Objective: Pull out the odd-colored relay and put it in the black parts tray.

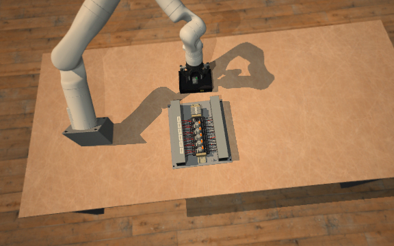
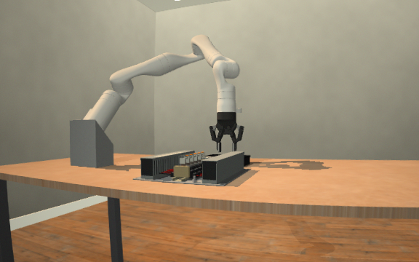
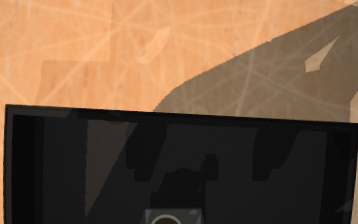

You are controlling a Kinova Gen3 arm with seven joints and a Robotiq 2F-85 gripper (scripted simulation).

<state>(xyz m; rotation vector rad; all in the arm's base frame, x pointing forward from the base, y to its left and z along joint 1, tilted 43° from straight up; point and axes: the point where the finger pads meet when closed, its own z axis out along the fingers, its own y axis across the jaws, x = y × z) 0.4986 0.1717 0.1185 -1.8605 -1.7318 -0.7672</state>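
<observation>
The black parts tray lies 50 mm below my hand. Round my hand: relay panel (270 mm to the right, 30 mm below, 30 mm behind).
</observation>
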